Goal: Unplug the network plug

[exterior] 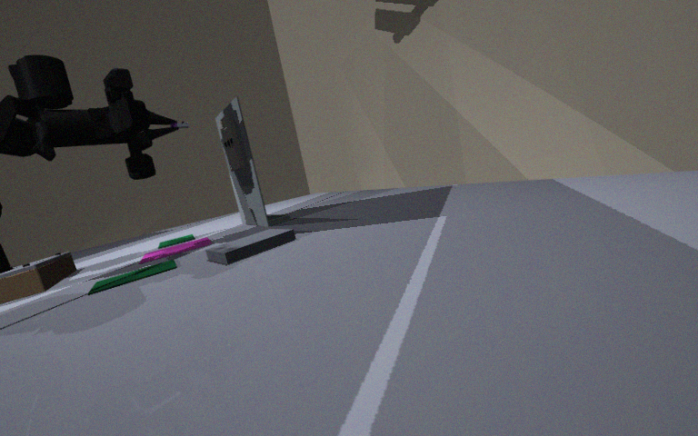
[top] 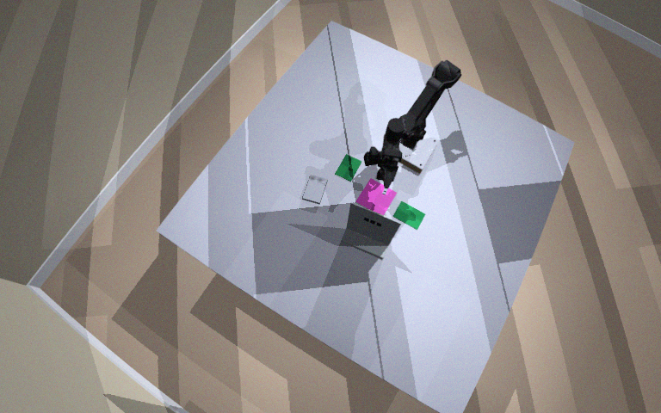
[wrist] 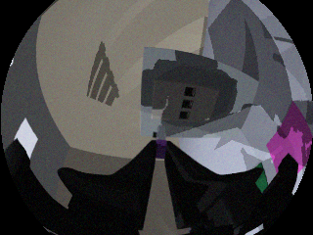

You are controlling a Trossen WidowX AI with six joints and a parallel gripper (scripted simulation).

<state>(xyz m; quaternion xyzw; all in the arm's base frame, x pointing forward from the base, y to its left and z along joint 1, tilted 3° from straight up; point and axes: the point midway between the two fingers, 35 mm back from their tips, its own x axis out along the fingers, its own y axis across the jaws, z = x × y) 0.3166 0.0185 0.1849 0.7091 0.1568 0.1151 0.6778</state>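
My gripper tip is now 110 mm short of the upright grey panel, 10 mm to the right of it and 120 mm above it.
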